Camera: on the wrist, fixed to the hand. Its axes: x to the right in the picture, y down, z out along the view.
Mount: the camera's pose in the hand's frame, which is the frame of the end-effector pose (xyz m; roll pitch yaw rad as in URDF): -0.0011 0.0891 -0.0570 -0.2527 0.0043 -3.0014
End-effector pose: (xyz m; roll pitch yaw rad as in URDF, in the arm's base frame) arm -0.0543 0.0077 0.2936 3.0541 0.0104 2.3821
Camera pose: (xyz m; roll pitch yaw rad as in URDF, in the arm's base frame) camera 0.0037 0.0682 0.3582 2.9770 -0.0024 -0.8995
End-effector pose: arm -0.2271 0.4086 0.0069 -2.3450 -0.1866 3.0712
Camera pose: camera -0.2232 0.5116 -0.0167 2.0792 0.0827 -0.1655
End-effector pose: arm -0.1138 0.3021 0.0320 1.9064 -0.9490 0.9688
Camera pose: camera -0.1817 0.2465 0.0910 -2.2496 1.0777 -2.2788
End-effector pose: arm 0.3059 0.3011 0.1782 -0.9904 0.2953 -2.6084
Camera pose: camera 0.3339 0.3163 0.0773 0.7071 -0.4090 0.6207
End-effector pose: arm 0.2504 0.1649 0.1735 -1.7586 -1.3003 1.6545
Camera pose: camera 0.3166 0.2445 0.1519 1.4537 1.1612 -1.5420
